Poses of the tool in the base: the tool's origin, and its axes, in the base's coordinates. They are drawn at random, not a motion.
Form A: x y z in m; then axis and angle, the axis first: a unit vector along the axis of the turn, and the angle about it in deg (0 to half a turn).
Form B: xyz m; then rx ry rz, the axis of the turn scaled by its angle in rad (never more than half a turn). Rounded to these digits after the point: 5 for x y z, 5 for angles.
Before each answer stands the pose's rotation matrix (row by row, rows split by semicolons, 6 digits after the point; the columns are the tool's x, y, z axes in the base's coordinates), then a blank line. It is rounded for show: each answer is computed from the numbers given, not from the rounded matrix.
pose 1, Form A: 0.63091 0.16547 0.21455 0.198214 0.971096 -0.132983 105.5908
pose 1, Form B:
-0.218917 0.372308 0.901921; 0.116128 0.927714 -0.354768; -0.968808 0.027074 -0.246328

0.63091 0.16547 0.21455 0.36529 1.78964 -0.24508
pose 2, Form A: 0.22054 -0.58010 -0.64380 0.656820 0.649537 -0.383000 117.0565
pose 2, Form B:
0.172780 0.961773 0.212461; 0.279605 0.158938 -0.946868; -0.944441 0.223005 -0.241456

0.22054 -0.58010 -0.64380 1.34190 1.32702 -0.78248
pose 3, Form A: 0.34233 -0.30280 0.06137 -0.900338 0.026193 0.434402 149.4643
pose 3, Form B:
0.647484 -0.264603 -0.714668; 0.176814 -0.860036 0.478618; -0.741284 -0.436261 -0.510073

0.34233 -0.30280 0.06137 -2.34866 0.06833 1.13320
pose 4, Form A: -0.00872 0.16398 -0.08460 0.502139 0.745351 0.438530 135.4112
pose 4, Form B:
-0.280452 0.332957 0.900270; 0.948665 0.239026 0.207127; -0.146223 0.912144 -0.382900

-0.00872 0.16398 -0.08460 1.18674 1.76154 1.03641
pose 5, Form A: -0.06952 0.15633 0.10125 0.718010 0.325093 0.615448 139.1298
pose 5, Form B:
0.149191 0.007214 0.988782; 0.812648 -0.570590 -0.118453; 0.563334 0.821204 -0.090989

-0.06952 0.15633 0.10125 1.74352 0.78941 1.49448
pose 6, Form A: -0.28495 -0.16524 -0.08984 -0.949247 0.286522 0.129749 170.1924
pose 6, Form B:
0.803586 -0.562087 -0.195722; -0.517884 -0.822395 0.235504; -0.293334 -0.087886 -0.951962

-0.28495 -0.16524 -0.08984 -2.81966 0.85109 0.38541
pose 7, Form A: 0.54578 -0.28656 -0.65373 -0.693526 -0.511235 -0.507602 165.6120
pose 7, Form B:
-0.021764 0.824122 0.565994; 0.571857 -0.454110 0.683201; 0.820065 0.338537 -0.461397

0.54578 -0.28656 -0.65373 -2.00462 -1.47771 -1.46721
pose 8, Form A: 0.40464 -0.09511 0.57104 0.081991 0.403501 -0.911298 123.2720
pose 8, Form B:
-0.538204 0.813148 0.221648; -0.710681 -0.296480 -0.637991; -0.453067 -0.500890 0.737455

0.40464 -0.09511 0.57104 0.17640 0.86813 -1.96066
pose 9, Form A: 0.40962 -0.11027 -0.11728 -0.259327 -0.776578 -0.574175 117.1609
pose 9, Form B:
-0.358541 0.804178 -0.474073; -0.217540 0.421879 0.880167; 0.907813 0.418706 0.023680

0.40962 -0.11027 -0.11728 -0.53028 -1.58798 -1.17410
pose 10, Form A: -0.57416 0.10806 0.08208 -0.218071 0.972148 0.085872 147.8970
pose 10, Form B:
-0.759256 -0.437215 0.482052; -0.345943 0.898541 0.270088; -0.551230 0.038304 -0.833474

-0.57416 0.10806 0.08208 -0.56290 2.50939 0.22166
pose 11, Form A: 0.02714 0.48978 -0.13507 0.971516 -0.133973 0.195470 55.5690
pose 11, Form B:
0.975595 -0.217790 -0.027973; 0.104661 0.573214 -0.812694; 0.193031 0.789933 0.582018

0.02714 0.48978 -0.13507 0.94224 -0.12994 0.18958
